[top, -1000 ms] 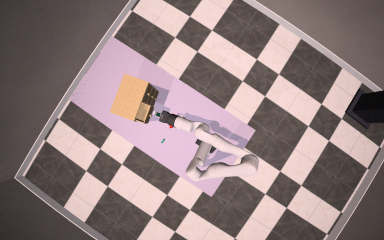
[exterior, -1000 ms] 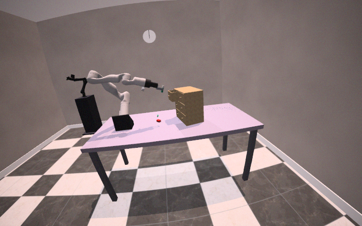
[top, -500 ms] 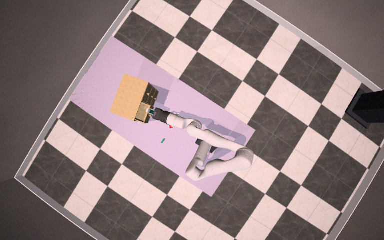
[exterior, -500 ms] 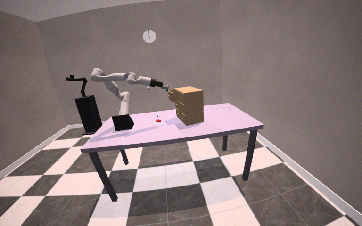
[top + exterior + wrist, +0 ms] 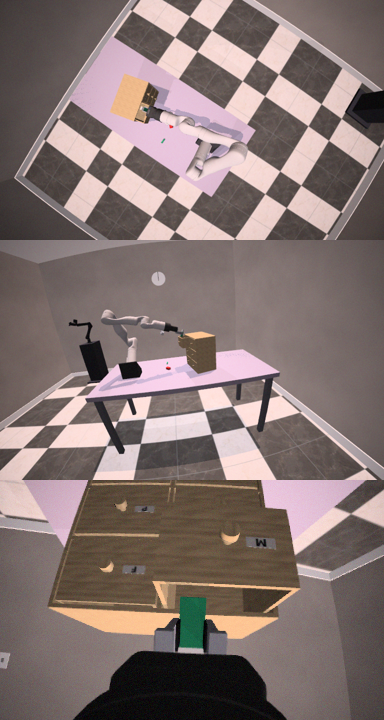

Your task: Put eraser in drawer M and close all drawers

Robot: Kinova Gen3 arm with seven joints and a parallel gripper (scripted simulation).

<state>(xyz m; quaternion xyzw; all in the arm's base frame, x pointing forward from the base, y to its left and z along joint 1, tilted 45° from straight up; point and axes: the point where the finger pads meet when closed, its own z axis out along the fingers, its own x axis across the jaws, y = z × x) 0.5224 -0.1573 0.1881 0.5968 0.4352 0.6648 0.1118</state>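
Right now the drawer is 110 mm below my hand, 70 mm ahead of it and 50 mm to the left of it. Round my hand: eraser 20 mm ahead; small red block 340 mm below, 160 mm behind, 20 mm to the left; green piece 350 mm below, 180 mm to the left, 180 mm behind.
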